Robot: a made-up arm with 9 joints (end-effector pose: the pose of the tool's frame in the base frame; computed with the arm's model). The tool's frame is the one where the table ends. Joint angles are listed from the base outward.
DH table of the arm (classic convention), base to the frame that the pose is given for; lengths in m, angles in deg. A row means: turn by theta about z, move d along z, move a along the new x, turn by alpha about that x. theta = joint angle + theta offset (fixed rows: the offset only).
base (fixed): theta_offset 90, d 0.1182, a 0.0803, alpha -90
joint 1: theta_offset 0, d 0.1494, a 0.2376, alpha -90
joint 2: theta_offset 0, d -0.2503, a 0.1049, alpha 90
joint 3: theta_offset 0, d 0.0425, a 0.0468, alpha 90
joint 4: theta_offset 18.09, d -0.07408, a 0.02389, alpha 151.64
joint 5: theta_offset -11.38, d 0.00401, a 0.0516, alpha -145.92
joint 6: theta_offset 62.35, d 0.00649, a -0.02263, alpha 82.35
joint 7: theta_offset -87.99, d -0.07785, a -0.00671, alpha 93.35
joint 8: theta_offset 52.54, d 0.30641, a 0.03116, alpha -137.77
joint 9: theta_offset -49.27, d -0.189, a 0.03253, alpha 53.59
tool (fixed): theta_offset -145.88, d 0.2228, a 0, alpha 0
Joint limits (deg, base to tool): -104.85..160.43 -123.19..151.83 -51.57..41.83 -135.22..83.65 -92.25..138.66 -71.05..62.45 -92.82..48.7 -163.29..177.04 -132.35..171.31
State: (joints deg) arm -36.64 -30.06 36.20 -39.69 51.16 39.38 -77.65 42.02 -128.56
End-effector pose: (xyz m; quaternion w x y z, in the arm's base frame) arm -0.0612 0.0468 0.5840 0.2371 -0.8746 -0.3481 -0.2403
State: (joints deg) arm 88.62 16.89 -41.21 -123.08 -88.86 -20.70 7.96 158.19 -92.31
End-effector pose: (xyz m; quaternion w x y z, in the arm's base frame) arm 0.0082 0.0785 -0.1894 0.1472 -0.9487 -0.2784 -0.0284
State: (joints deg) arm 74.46 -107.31 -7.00 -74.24 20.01 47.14 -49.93 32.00 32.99
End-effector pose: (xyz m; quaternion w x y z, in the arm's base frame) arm -0.0104 0.6830 -0.1255 0.9533 -0.2766 0.0014 -0.1216
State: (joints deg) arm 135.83 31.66 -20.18 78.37 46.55 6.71 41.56 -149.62 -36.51
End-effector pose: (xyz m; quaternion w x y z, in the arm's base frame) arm 0.0883 -0.4238 -0.3939 0.0540 -0.8422 -0.2697 0.4638
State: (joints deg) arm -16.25 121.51 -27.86 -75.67 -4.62 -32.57 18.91 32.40 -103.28
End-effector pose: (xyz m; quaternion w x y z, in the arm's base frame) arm 0.1117 0.4117 0.1935 0.7697 0.0600 0.4865 -0.4089
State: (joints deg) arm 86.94 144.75 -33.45 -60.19 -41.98 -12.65 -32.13 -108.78 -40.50
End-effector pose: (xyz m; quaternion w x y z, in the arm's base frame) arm -0.3442 0.5012 0.0870 0.8490 0.0623 0.2108 0.4804
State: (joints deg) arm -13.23 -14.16 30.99 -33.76 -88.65 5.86 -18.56 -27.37 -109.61
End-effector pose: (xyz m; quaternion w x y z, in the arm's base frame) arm 0.0321 0.5762 0.4071 0.8245 0.4530 -0.0185 -0.3386
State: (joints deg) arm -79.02 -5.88 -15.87 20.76 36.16 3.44 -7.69 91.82 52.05
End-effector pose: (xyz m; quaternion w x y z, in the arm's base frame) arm 0.2464 -0.0456 0.4336 0.1499 0.8338 0.5293 -0.0469
